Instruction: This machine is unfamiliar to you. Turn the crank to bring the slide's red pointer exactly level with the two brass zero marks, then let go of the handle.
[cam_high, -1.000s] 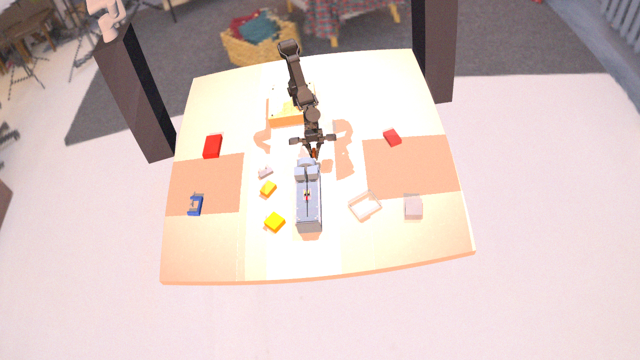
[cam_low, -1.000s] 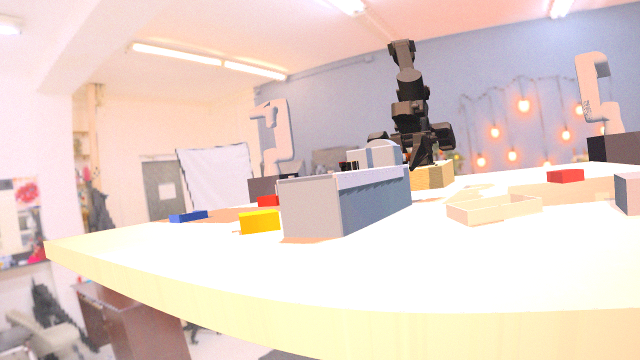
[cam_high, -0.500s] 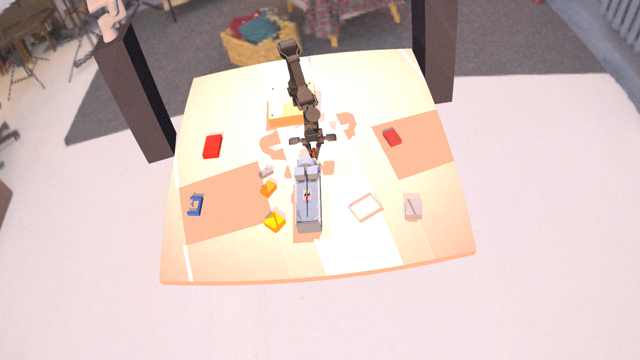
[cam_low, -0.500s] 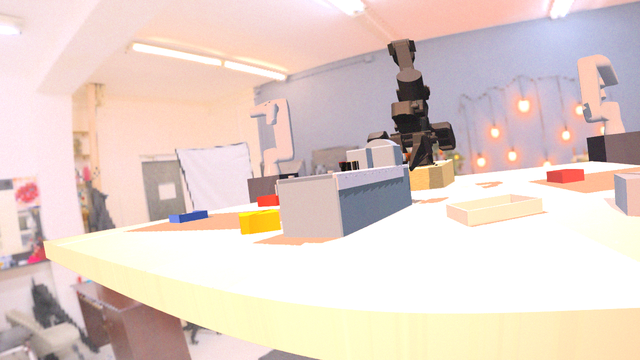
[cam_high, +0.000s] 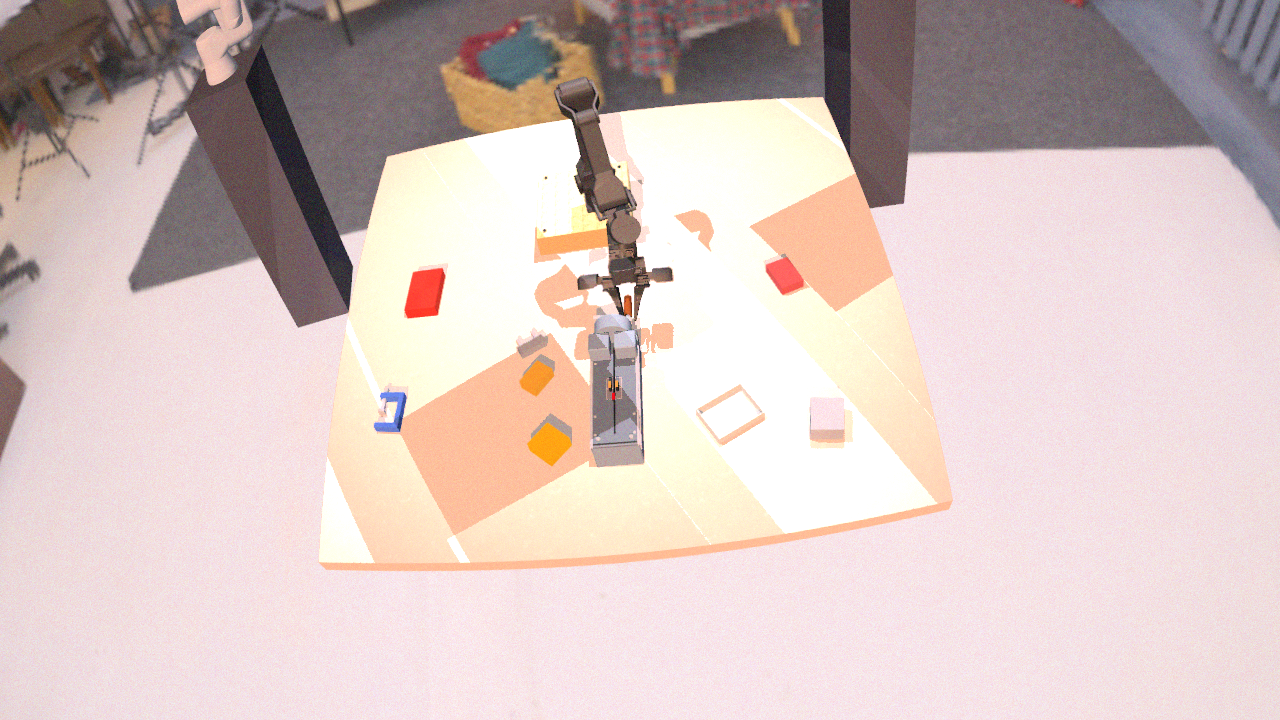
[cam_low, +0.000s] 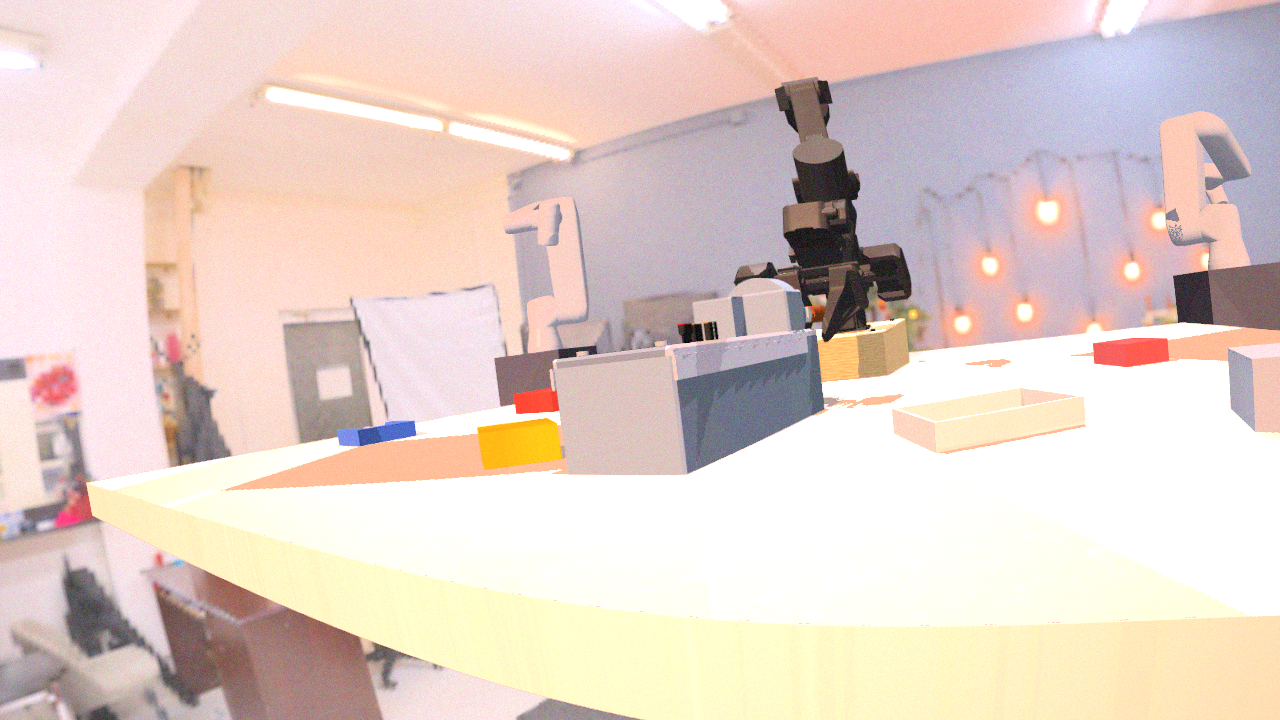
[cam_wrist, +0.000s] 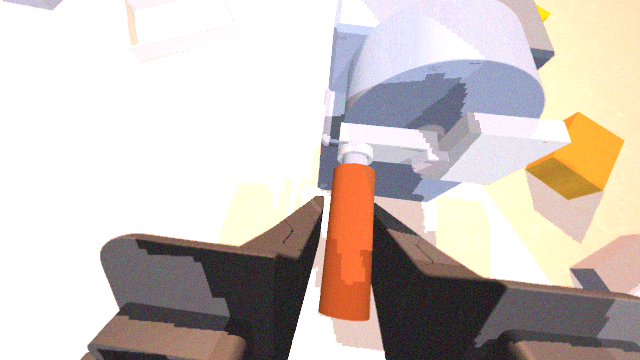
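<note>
Right now the orange crank handle is 30 mm above my gripper tip and 20 mm behind it. The rest, counted from my gripper tip: shallow white tray (230 mm ahead, 150 mm to the left, 60 mm below); then red pointer (190 mm ahead, 60 mm to the right, 20 mm above); then yellow cube (210 mm ahead, 200 mm to the right, 50 mm below).
</note>
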